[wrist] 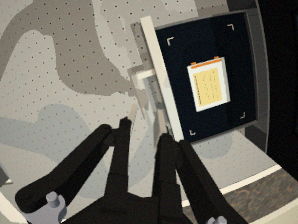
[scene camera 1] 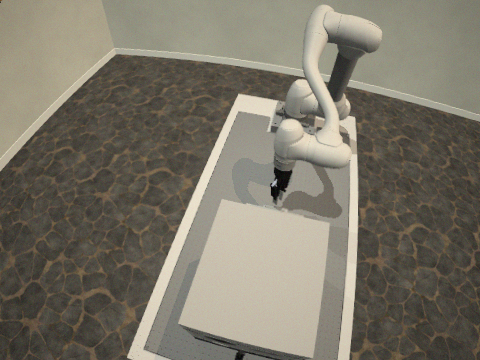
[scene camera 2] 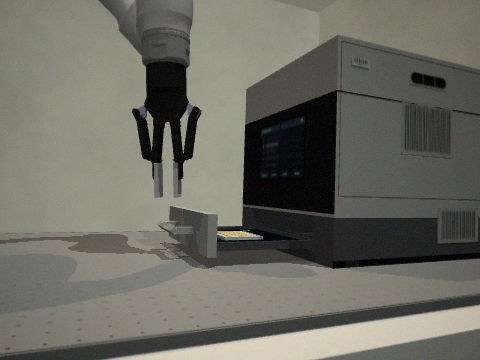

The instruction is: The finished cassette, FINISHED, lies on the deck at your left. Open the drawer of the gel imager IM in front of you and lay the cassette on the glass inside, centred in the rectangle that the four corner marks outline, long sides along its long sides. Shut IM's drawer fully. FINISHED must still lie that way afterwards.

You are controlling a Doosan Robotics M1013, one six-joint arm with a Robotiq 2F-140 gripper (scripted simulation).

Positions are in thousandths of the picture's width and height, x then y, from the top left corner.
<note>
In view: the gripper (scene camera 2: 351,549), a cassette (wrist: 700,359) and a gel imager (scene camera 2: 772,388).
The gripper shows as well in the wrist view (wrist: 488,516). The gel imager shows as well in the wrist view (wrist: 898,600) and in scene camera 1 (scene camera 1: 541,782). Scene camera 1 misses the cassette, which is hidden by the gel imager.
</note>
